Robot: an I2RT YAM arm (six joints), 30 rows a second.
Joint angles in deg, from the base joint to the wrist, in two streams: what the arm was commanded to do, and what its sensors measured. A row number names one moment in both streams.
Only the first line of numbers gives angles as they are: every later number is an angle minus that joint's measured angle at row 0.
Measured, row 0: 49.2 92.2 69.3 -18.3 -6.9 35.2
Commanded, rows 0 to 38: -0.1 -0.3 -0.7 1.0 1.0 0.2; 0.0 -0.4 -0.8 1.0 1.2 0.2; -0.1 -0.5 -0.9 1.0 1.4 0.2; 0.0 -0.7 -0.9 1.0 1.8 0.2; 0.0 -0.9 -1.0 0.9 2.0 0.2; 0.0 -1.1 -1.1 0.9 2.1 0.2; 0.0 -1.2 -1.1 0.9 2.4 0.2; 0.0 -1.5 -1.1 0.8 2.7 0.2; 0.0 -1.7 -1.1 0.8 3.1 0.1; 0.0 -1.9 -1.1 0.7 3.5 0.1; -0.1 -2.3 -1.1 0.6 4.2 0.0; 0.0 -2.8 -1.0 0.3 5.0 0.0; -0.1 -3.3 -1.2 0.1 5.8 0.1; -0.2 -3.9 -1.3 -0.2 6.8 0.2; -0.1 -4.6 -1.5 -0.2 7.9 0.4; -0.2 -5.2 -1.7 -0.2 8.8 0.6; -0.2 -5.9 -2.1 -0.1 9.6 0.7; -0.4 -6.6 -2.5 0.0 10.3 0.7; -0.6 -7.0 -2.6 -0.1 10.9 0.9; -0.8 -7.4 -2.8 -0.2 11.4 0.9; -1.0 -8.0 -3.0 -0.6 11.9 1.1; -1.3 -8.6 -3.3 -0.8 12.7 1.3; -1.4 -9.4 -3.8 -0.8 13.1 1.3; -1.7 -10.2 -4.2 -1.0 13.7 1.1; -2.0 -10.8 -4.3 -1.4 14.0 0.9; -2.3 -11.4 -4.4 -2.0 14.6 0.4; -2.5 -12.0 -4.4 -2.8 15.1 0.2; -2.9 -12.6 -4.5 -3.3 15.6 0.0; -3.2 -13.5 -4.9 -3.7 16.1 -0.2; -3.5 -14.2 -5.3 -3.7 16.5 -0.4; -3.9 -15.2 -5.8 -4.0 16.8 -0.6; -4.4 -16.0 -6.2 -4.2 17.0 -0.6; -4.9 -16.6 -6.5 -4.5 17.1 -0.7; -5.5 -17.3 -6.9 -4.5 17.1 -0.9; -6.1 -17.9 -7.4 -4.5 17.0 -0.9; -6.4 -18.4 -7.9 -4.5 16.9 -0.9; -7.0 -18.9 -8.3 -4.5 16.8 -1.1; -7.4 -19.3 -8.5 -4.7 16.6 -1.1; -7.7 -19.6 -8.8 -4.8 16.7 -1.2
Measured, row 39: -6.9 -18.5 -7.5 -3.3 15.7 -0.2
